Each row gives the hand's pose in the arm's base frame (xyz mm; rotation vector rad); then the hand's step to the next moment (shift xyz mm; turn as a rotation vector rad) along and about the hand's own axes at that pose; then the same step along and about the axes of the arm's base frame.
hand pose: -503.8 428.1 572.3 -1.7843 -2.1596 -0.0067
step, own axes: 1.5 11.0 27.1 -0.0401 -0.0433 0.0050
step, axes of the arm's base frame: 3.4 9.6 -27.5 -0.0364 -0.0463 -0.0061
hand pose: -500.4 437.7 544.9 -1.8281 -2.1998 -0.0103
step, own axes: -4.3 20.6 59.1 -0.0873 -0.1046 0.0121
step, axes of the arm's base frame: 8.2 10.8 -61.3 -0.0895 -0.1027 -0.0127
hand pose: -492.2 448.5 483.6 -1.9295 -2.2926 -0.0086
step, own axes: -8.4 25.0 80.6 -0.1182 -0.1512 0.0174
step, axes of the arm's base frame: 17.3 4.0 -82.9 -0.1307 -0.1406 -0.0173
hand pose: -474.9 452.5 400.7 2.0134 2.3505 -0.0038
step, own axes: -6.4 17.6 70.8 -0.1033 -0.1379 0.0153
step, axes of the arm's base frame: 20.8 -5.9 -70.0 -0.1199 -0.1237 -0.0154
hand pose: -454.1 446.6 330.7 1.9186 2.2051 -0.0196
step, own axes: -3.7 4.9 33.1 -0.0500 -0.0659 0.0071
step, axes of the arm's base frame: 10.4 -7.9 -31.0 -0.0572 -0.0597 -0.0070
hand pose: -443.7 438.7 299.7 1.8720 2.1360 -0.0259
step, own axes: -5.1 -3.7 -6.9 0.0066 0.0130 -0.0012
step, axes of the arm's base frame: -4.5 -4.0 7.1 0.0117 0.0086 0.0020
